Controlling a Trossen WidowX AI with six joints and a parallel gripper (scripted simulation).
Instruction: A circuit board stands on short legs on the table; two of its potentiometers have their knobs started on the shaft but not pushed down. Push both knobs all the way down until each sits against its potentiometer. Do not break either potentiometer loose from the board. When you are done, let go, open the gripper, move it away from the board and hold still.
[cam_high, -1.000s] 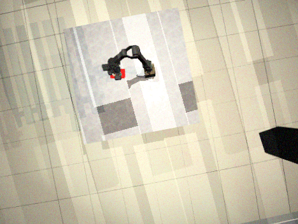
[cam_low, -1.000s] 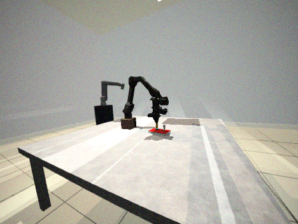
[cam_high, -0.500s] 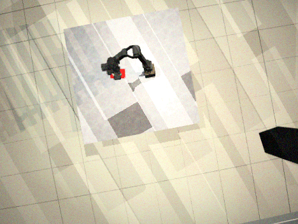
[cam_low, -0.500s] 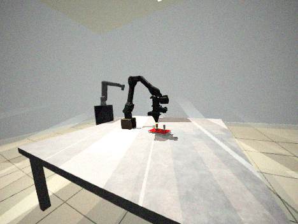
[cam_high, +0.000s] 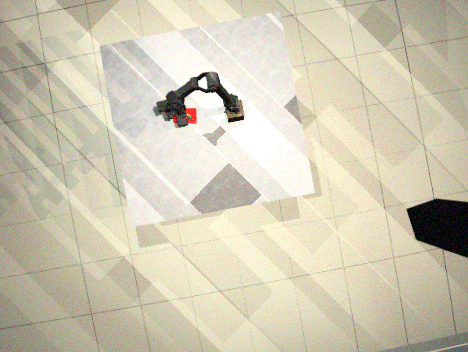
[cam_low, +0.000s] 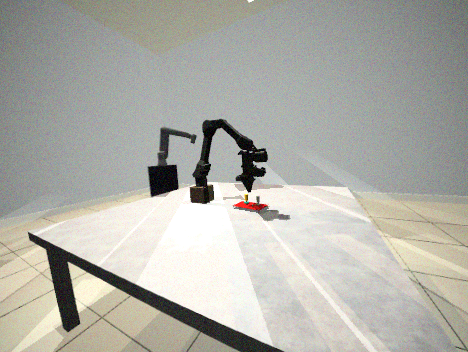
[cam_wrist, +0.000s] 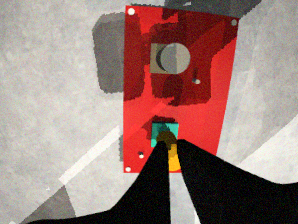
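Right now my gripper tip is 30 mm above the yellow-brown knob and 20 mm past it. The rest, counted from my gripper tip: round grey knob (50 mm ahead, 30 mm below, 20 mm to the right).
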